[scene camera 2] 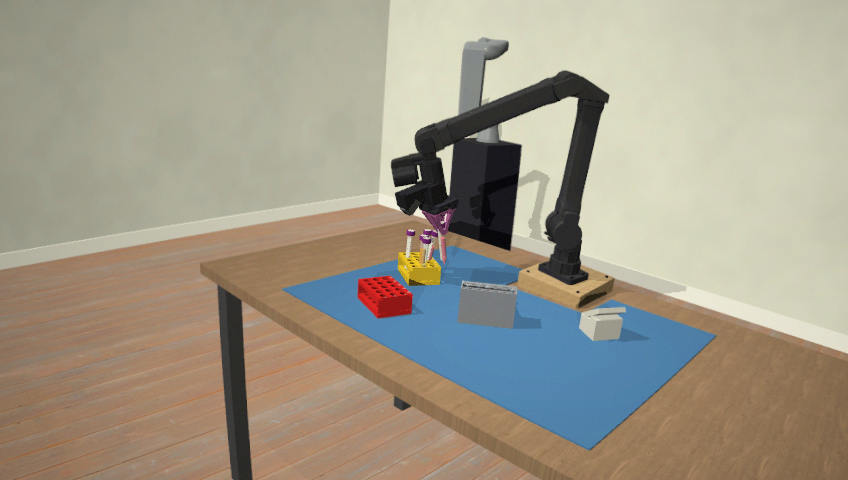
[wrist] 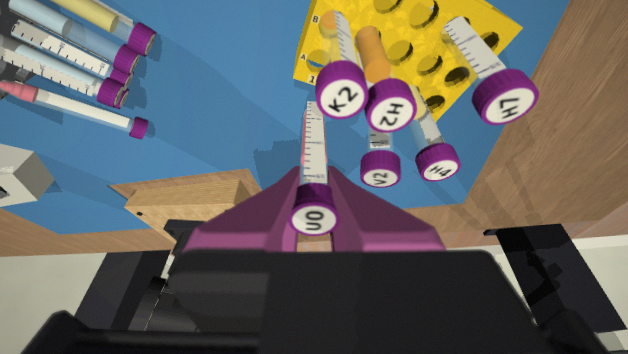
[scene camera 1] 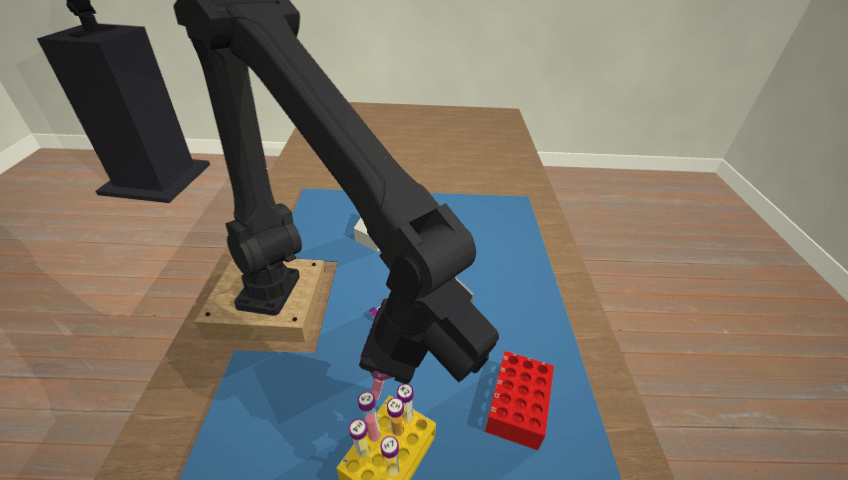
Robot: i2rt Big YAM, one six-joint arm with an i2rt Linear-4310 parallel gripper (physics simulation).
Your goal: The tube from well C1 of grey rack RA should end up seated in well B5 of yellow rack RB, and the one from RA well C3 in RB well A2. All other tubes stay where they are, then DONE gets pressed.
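Places are measured from the arm's base along level axes (x left, y back, z up), in millimetres.
Pixels of known places: gripper, between the fingertips: (scene camera 2: pixel 442 233) (wrist: pixel 314 175) (scene camera 1: pixel 379 373); arm's base, origin of its link: (scene camera 2: pixel 562 274) (scene camera 1: pixel 269 291).
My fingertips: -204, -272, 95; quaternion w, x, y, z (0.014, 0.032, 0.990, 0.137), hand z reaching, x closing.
Observation:
For each thing: its middle in the pictures, then the offset to it from my fingertips, as dx, dy, dz. "spot": a spot on its surface instead. Level surfaces: height alone.
- purple-capped tube U0, middle of its body: (wrist: pixel 314 144) (scene camera 1: pixel 377 382) (scene camera 2: pixel 442 243) +1, +3, -27
- yellow rack RB, middle of its body: (wrist: pixel 392 38) (scene camera 1: pixel 388 452) (scene camera 2: pixel 418 268) -59, -24, -110
- K2, a spot on its surface: (wrist: pixel 342 92) spot: -15, -44, -10
- H2, a spot on its surface: (wrist: pixel 391 106) spot: -37, -35, -10
- V2, middle of its body: (wrist: pixel 379 106) (scene camera 1: pixel 372 425) (scene camera 2: pixel 430 251) -46, +3, -64
- H4, a spot on its surface: (wrist: pixel 438 162) spot: -71, +4, -11
- H7, a spot on its surface: (wrist: pixel 505 97) spot: -86, -38, -10
- Grey rack RA, middle of its body: (scene camera 2: pixel 487 304) +252, -70, -93
- red rack, middle of its body: (scene camera 1: pixel 520 397) (scene camera 2: pixel 384 296) +59, -222, -110
- blue mat, height of its surface: dz -136
- small white box, middle of its body: (scene camera 2: pixel 602 318) (scene camera 1: pixel 375 225) +450, +112, -95
My gripper (scene camera 1: pixel 380 375) (scene camera 2: pixel 440 230) (wrist: pixel 314 175) is shut on the purple-capped tube U0 (scene camera 1: pixel 377 389) (scene camera 2: pixel 442 251) (wrist: pixel 314 142), which has pink contents. The tube hangs nearly upright, beside the row-1 end of yellow rack RB (scene camera 1: pixel 418 455) (scene camera 2: pixel 423 275) (wrist: pixel 492 19) and apart from it in the wrist view. RB holds K2 (wrist: pixel 342 92), H2 (wrist: pixel 391 106), V2 (wrist: pixel 380 170), H4 (wrist: pixel 438 162) and H7 (wrist: pixel 505 97). Grey rack RA (scene camera 2: pixel 486 308) is mostly hidden by the arm in scene camera 1. Its tubes show at upper left in the wrist view. The DONE label is not readable.
A red rack (scene camera 1: pixel 515 431) (scene camera 2: pixel 393 306) stands near RB on the blue mat (scene camera 1: pixel 493 237) (scene camera 2: pixel 505 368). A small white box (scene camera 1: pixel 364 235) (scene camera 2: pixel 601 328) (wrist: pixel 32 175) stands beyond RA. The arm's wooden base (scene camera 1: pixel 255 330) (scene camera 2: pixel 562 290) (wrist: pixel 185 195) is at the table edge.

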